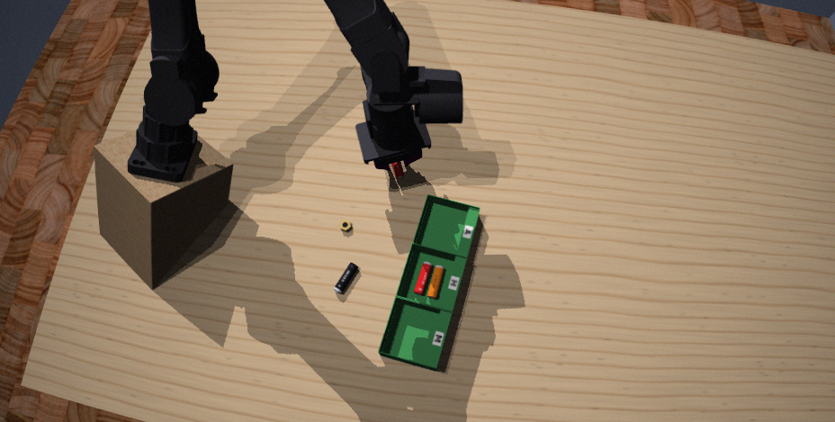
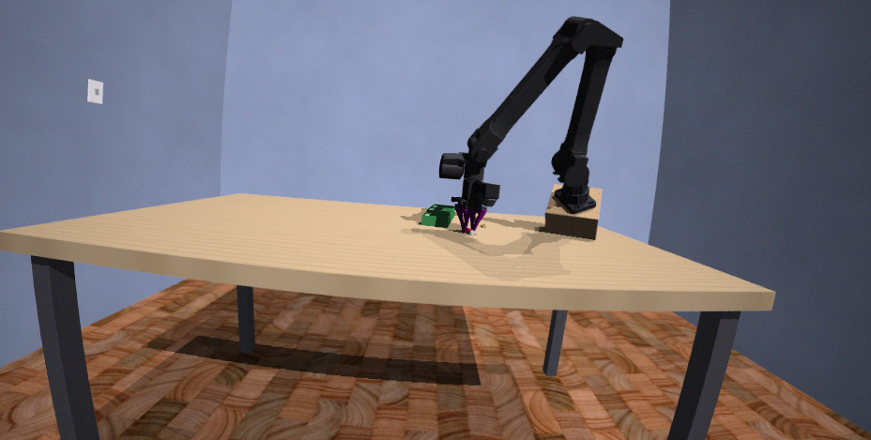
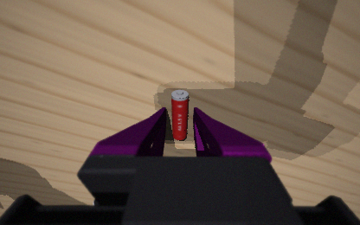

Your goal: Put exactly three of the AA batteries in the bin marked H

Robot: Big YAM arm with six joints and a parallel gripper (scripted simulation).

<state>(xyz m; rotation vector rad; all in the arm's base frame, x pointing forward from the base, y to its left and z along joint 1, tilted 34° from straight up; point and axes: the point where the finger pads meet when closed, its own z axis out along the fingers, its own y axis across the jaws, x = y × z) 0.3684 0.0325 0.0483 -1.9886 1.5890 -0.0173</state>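
Now: hand 200 mm to the left of the green bin, 60 mm short of it and 10 mm below it. Also, from my hand: black AA battery: 200 mm to the right, 60 mm behind; then orange AA battery: 200 mm to the right, 70 mm ahead; then yellow nut: 110 mm to the right, 70 mm behind, 10 mm below.
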